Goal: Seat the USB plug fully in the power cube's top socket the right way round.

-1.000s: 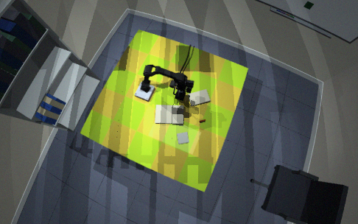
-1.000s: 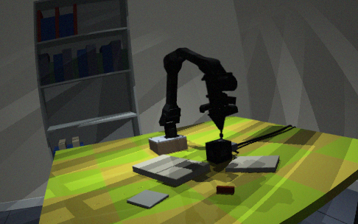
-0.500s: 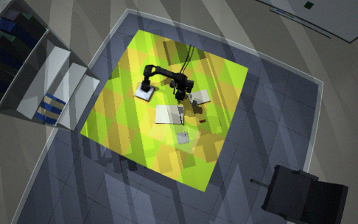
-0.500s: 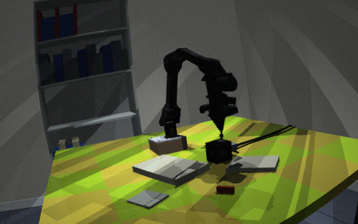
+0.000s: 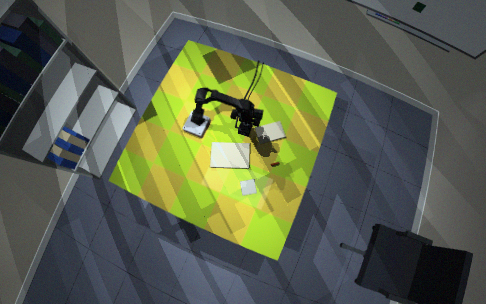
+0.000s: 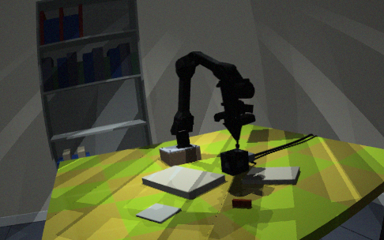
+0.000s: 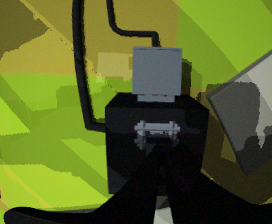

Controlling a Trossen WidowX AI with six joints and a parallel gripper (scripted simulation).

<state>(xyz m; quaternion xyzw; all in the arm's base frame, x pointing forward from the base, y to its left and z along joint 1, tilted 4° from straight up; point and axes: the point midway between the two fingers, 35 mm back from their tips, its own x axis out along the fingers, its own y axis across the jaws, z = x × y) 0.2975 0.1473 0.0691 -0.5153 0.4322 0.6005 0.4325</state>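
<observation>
My gripper tip is 20 mm above the USB plug. Round my gripper tip: red block 310 mm ahead, 110 mm to the right, 110 mm below; then thin tile 340 mm to the right, 240 mm ahead, 110 mm below; then pale book 160 mm ahead, 110 mm below, 60 mm to the left.
</observation>
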